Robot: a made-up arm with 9 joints.
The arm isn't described. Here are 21 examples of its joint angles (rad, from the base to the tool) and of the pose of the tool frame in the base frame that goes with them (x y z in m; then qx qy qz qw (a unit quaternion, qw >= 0)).
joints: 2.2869 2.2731 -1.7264 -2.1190 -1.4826 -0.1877 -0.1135 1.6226 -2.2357
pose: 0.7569 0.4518 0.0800 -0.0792 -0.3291 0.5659 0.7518
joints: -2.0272 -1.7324 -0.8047 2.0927 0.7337 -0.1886 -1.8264 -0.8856 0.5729
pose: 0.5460 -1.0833 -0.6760 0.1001 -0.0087 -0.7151 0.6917
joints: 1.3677 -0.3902 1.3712 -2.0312 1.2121 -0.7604 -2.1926 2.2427 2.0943
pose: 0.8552 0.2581 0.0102 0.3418 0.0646 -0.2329 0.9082
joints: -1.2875 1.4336 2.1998 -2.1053 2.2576 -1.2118 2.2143 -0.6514 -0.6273
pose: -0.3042 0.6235 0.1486 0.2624 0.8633 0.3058 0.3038
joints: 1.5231 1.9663 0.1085 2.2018 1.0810 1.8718 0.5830 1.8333 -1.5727
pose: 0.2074 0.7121 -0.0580 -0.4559 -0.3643 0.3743 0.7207
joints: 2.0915 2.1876 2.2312 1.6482 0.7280 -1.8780 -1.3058 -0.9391 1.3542
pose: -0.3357 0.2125 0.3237 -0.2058 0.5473 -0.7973 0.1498
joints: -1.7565 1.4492 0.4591 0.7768 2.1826 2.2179 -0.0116 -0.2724 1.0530
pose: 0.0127 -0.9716 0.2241 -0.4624 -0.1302 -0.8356 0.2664
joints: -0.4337 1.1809 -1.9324 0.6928 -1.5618 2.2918 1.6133 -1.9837 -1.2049
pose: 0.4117 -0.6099 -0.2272 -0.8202 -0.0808 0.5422 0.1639
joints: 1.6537 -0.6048 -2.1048 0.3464 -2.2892 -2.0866 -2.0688 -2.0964 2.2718
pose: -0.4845 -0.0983 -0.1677 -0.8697 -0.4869 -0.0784 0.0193
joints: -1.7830 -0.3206 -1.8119 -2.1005 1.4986 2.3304 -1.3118 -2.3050 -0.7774
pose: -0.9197 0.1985 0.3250 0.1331 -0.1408 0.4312 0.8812
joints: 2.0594 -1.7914 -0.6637 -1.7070 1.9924 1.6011 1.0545 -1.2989 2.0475
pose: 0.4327 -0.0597 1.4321 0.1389 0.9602 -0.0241 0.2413
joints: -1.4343 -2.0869 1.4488 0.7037 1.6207 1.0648 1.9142 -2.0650 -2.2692
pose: 0.2503 -0.1759 0.7345 0.1024 -0.6682 -0.5950 0.4348
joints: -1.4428 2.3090 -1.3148 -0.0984 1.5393 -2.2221 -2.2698 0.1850 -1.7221
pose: 1.7389 -0.1329 0.3393 0.5200 0.1496 -0.8249 0.1637
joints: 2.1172 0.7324 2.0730 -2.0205 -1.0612 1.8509 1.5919 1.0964 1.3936
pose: 0.3168 0.6528 -0.0397 0.3844 -0.4883 -0.2773 0.7327
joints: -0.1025 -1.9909 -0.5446 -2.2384 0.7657 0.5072 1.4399 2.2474 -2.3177
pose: 0.1942 0.6915 -0.9303 -0.5644 0.3272 0.5059 0.5643
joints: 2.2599 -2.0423 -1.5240 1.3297 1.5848 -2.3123 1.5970 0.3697 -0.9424
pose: 1.2362 -0.9455 0.4745 -0.1445 -0.3984 -0.0551 0.9041
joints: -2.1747 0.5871 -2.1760 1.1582 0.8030 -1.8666 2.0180 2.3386 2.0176
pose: -0.2148 0.7682 -0.5534 -0.5899 0.2819 -0.2307 0.7206
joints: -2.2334 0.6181 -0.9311 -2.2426 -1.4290 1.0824 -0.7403 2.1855 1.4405
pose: -0.0483 0.4666 0.4981 0.0572 0.6171 0.2496 0.7441
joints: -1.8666 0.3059 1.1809 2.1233 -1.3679 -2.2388 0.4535 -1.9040 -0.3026
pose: -0.4914 -0.6257 0.3773 -0.3494 0.3145 -0.8747 0.1180
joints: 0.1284 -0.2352 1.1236 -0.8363 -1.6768 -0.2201 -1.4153 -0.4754 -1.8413
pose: -0.3072 -0.3287 -0.5184 -0.6513 0.1820 -0.0861 0.7316
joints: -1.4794 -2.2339 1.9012 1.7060 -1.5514 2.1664 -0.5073 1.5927 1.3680
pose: 0.0298 0.0482 -0.4446 -0.4041 0.7671 -0.1853 0.4626
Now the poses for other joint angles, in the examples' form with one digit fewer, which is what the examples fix.
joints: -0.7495 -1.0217 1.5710 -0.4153 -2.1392 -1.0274 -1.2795 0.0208 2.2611
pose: -0.453 -0.084 0.052 0.515 0.544 0.558 0.357
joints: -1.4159 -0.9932 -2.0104 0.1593 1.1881 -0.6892 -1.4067 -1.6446 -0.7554
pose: -0.821 0.401 -0.506 0.505 -0.798 0.326 0.043
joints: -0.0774 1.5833 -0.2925 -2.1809 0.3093 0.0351 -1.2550 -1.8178 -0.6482
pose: 0.570 -0.527 -0.910 0.085 0.608 -0.725 0.312
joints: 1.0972 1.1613 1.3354 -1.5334 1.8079 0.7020 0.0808 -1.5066 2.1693
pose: 0.243 0.551 0.253 0.904 0.162 -0.149 0.366
